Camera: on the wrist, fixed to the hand. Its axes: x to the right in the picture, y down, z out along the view.
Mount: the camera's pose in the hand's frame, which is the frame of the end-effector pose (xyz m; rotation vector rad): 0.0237 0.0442 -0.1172 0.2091 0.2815 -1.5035
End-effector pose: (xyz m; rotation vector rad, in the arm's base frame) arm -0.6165 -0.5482 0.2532 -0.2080 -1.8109 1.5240
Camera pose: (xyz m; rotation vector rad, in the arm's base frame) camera -0.5746 -0.4311 0.2251 0.8280 -0.9937 0.4970
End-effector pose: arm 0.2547 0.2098 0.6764 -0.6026 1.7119 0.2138
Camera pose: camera 0.1293 0.1872 0.6735 -1.6086 1.0988 -1.1268
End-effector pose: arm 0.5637 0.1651 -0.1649 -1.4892 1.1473 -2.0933
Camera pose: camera 0.4410 0.1712 -0.1988 1.3733 0.2932 1.8900
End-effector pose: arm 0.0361 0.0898 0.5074 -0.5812 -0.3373 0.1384
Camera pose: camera 0.0978 0.0714 0.3974 -0.0250 -0.4033 -1.3273
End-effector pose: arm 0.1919 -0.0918 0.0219 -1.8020 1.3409 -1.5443
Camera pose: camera 0.0653 -0.1007 0.0340 1.9284 0.3320 1.8312
